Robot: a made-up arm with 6 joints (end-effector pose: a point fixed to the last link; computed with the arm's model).
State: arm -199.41 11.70 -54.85 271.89 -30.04 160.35
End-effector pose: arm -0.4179 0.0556 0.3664 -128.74 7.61 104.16
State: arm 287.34 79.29 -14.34 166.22 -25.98 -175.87
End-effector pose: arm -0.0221 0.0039 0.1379 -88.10 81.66 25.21
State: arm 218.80 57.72 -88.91 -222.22 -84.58 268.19
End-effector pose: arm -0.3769 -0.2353 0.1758 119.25 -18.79 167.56
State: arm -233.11 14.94 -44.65 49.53 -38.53 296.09
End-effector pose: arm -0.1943 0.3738 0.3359 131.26 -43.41 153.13
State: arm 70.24 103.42 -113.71 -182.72 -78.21 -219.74
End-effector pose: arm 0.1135 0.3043 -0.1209 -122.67 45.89 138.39
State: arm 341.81 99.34 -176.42 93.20 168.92 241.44
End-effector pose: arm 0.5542 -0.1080 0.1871 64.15 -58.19 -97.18
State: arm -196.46 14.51 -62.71 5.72 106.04 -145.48
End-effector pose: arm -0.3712 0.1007 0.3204 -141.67 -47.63 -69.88
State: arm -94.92 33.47 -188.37 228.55 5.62 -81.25
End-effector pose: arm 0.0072 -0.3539 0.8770 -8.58 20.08 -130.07
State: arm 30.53 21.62 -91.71 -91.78 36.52 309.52
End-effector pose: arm 0.4946 0.2946 0.4734 121.18 60.32 110.28
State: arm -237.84 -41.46 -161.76 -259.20 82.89 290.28
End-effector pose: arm 0.1520 -0.3631 0.8662 87.68 2.52 -45.24
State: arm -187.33 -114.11 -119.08 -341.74 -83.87 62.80
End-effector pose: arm 0.6048 -0.0528 0.2466 133.99 4.95 113.00
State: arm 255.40 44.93 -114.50 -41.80 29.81 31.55
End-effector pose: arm -0.1601 -0.6502 0.3910 154.80 -44.07 -96.38
